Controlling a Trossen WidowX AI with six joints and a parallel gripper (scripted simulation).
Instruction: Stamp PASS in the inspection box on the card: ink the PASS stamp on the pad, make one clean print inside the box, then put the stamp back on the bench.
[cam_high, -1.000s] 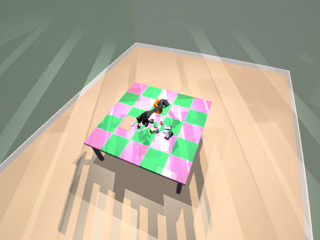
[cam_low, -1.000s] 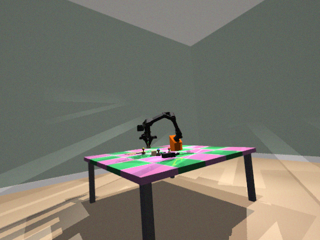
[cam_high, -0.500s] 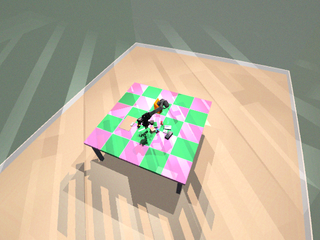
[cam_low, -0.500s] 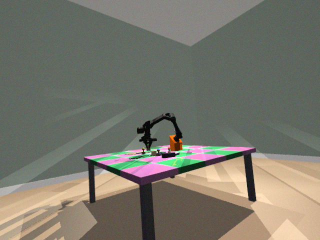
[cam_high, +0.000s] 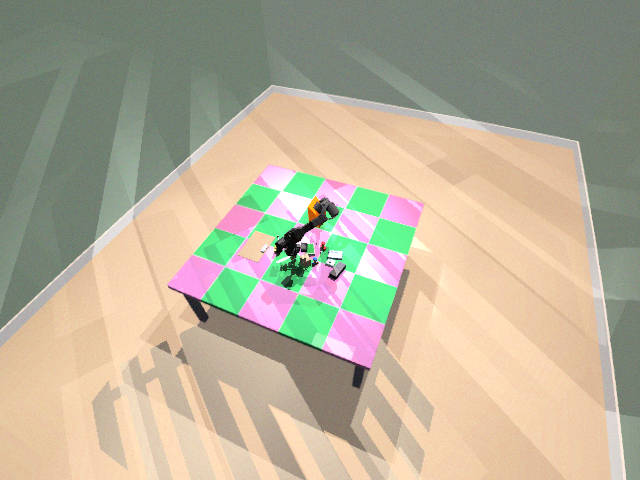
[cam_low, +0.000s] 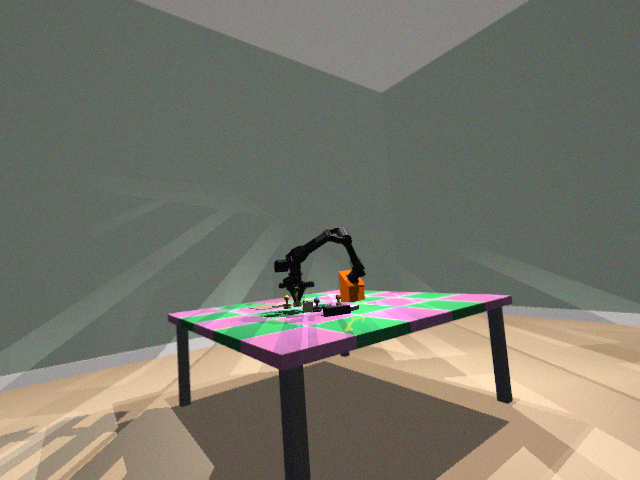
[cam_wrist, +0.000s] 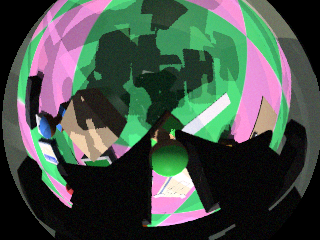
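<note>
My gripper tip is 5 cm to the left of the white strip and 4 cm above it. From my gripper tip the other things lie so: tan block: 1 cm behind, 8 cm to the left, 2 cm below; then green-knobbed stamp: right at my gripper tip; then yellow-knobbed stamp: 1 cm behind, 12 cm to the right, 2 cm below.
</note>
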